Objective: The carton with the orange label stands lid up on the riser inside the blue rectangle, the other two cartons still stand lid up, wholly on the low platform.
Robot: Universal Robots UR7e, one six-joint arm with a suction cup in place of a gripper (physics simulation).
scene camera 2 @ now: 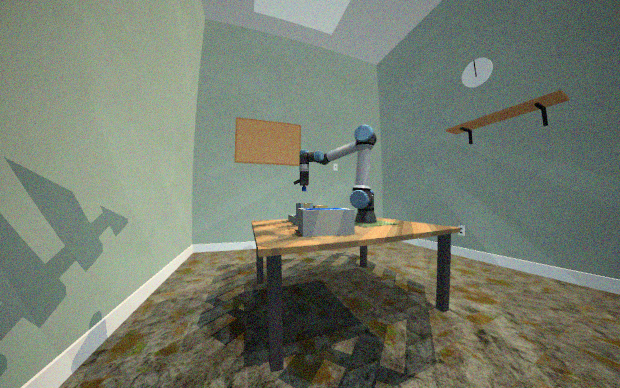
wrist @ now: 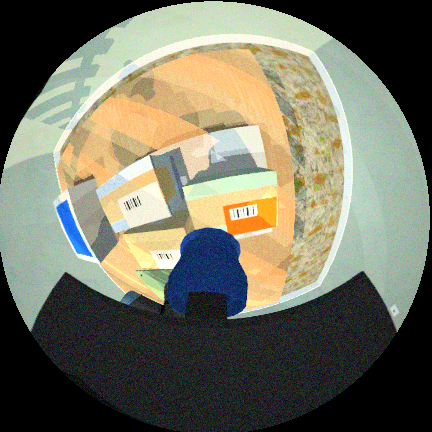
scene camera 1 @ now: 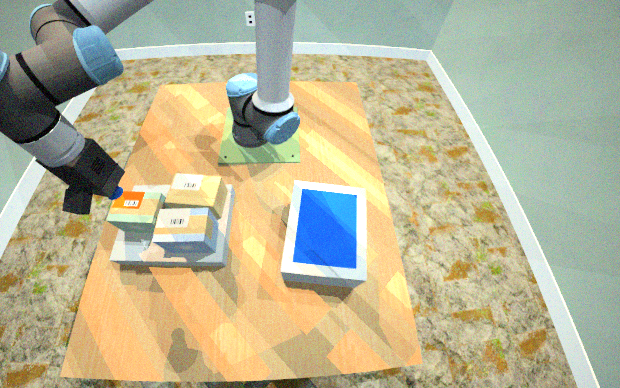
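Where they show: hand, tool point: [scene camera 2: 304, 191] [wrist: 209, 253] [scene camera 1: 115, 193]; arm's base, link origin: [scene camera 2: 365, 221] [scene camera 1: 252, 132].
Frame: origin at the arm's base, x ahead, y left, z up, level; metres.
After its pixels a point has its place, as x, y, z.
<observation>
My suction gripper [scene camera 1: 116, 193] [scene camera 2: 304, 188] [wrist: 210, 240] points down, with nothing on its blue cup; a gap separates it from the cartons below in scene camera 2. The carton with the orange label [scene camera 1: 142, 214] {0.431, -0.164, 0.122} [wrist: 207, 205] {0.419, -0.161, 0.122} stands lid up at the left back of the low platform [scene camera 1: 170, 262] {0.520, -0.091, 0.030} [wrist: 250, 135] {0.528, -0.246, 0.041}. A tan carton [scene camera 1: 195, 194] {0.350, -0.045, 0.121} [wrist: 145, 240] {0.361, -0.042, 0.121} stands lid up beside it, partly hidden by the cup in the wrist view. A blue-and-tan carton [scene camera 1: 187, 230] {0.455, -0.019, 0.138} [wrist: 140, 200] {0.440, -0.071, 0.139} stands lid up in front. The riser [scene camera 1: 325, 280] {0.501, 0.325, 0.061} [scene camera 2: 327, 222] {0.383, 0.411, 0.055} [wrist: 90, 215] {0.399, 0.211, 0.058} bears the blue rectangle [scene camera 1: 325, 230] {0.389, 0.307, 0.113} [wrist: 72, 227] {0.388, 0.277, 0.113}.
The arm's base stands on a green plate [scene camera 1: 260, 156] {0.107, 0.057, 0.000} at the back of the wooden table [scene camera 1: 210, 310] {0.616, 0.042, -0.007} [scene camera 2: 400, 232] {0.006, 0.414, -0.007}. The riser is to the right of the platform, a stretch of table between them. A shelf [scene camera 2: 510, 112] and a corkboard [scene camera 2: 267, 141] hang on the walls.
</observation>
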